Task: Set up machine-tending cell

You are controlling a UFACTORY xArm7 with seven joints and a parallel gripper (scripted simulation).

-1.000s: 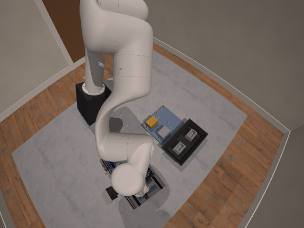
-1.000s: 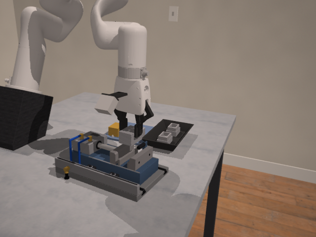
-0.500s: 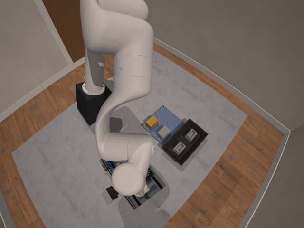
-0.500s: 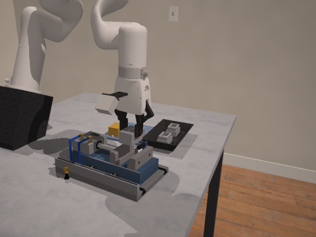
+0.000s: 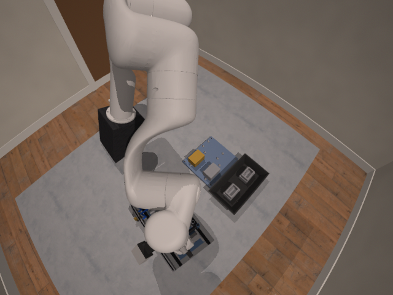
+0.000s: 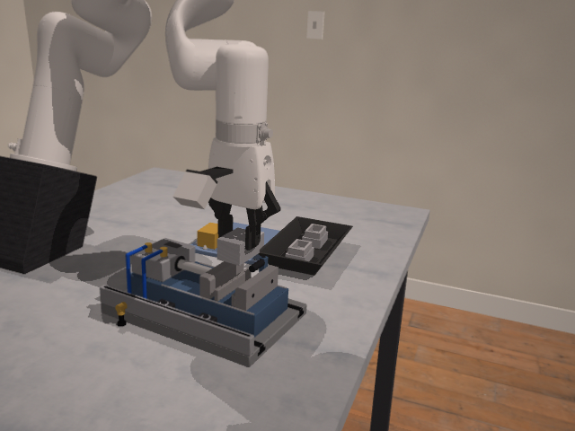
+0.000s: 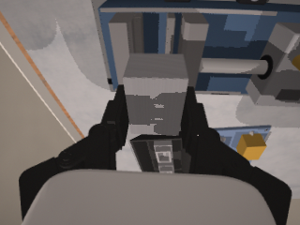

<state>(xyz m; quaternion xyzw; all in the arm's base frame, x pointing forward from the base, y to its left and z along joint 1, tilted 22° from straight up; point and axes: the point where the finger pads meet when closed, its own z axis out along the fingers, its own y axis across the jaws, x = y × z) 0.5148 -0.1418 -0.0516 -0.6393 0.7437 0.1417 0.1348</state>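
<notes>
Now: hand 8 cm past the piston rod, 2 cm to the right of it and 9 cm above it. The rest, counted from my hand: grey rail 8 cm behind, 8 cm to the right, 13 cm below; then vise bed 6 cm behind, 2 cm to the left, 13 cm below; then brass blank 19 cm behind, 28 cm to the left, 14 cm below.
</notes>
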